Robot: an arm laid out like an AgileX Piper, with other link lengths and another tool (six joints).
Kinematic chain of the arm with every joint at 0, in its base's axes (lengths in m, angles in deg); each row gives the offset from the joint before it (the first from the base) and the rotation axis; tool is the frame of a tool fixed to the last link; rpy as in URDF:
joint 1: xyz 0 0 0.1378 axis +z
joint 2: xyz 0 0 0 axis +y
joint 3: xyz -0.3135 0 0.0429 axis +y
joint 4: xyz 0.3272 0 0.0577 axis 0.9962 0 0.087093
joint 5: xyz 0 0 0 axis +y
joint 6: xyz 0.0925 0 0.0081 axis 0.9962 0 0.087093
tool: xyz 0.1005 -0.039 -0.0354 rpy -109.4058 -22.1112 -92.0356
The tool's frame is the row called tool.
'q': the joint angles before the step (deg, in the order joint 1, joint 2, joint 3, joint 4, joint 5, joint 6). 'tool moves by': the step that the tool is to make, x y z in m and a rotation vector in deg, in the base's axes. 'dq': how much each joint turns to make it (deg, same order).
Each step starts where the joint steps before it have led.
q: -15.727, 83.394, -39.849, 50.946, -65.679, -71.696
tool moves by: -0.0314, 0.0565, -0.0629, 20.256, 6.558, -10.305
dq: 11.278, -1.786, 0.007, 33.936, -0.614, -14.070
